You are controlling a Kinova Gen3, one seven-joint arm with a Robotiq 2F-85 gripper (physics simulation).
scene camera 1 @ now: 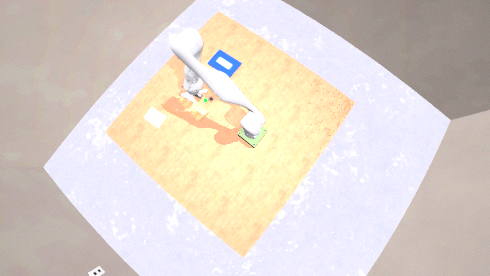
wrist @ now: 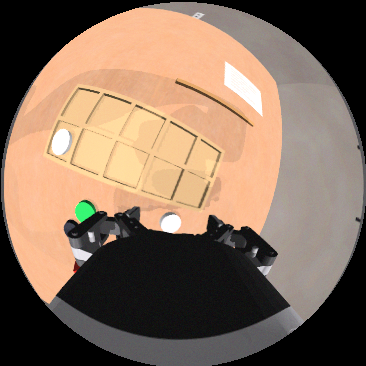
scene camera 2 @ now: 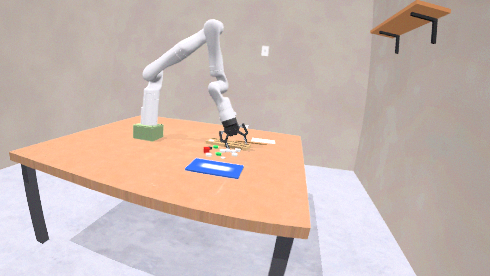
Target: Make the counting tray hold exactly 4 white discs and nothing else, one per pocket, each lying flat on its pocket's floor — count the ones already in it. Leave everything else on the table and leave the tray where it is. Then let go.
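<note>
The wooden counting tray (wrist: 138, 188) (scene camera 2: 248, 147) has two rows of pockets. A white disc (wrist: 61, 142) lies in its near-left corner pocket in the wrist view; the other pockets look empty there. My gripper (wrist: 173, 218) (scene camera 2: 236, 145) is open, low beside the tray's near long side. Another white disc (wrist: 170, 222) lies on the table between the spread fingers, not gripped. More white discs (scene camera 2: 208, 155) (scene camera 2: 234, 154) lie on the table in front of the tray in scene view 2. In scene view 1 the arm hides much of this area.
Green discs (scene camera 2: 215, 147) (scene camera 2: 218, 154) (wrist: 85, 211), a black piece (wrist: 71, 228) (scene camera 1: 211, 99) and a red block (scene camera 2: 206, 149) lie near the tray. A blue mat (scene camera 2: 232, 173) (scene camera 1: 236, 64) lies in front. A thin wooden strip (wrist: 215, 98) and white sheet (wrist: 243, 88) (scene camera 1: 155, 117) lie beyond the tray.
</note>
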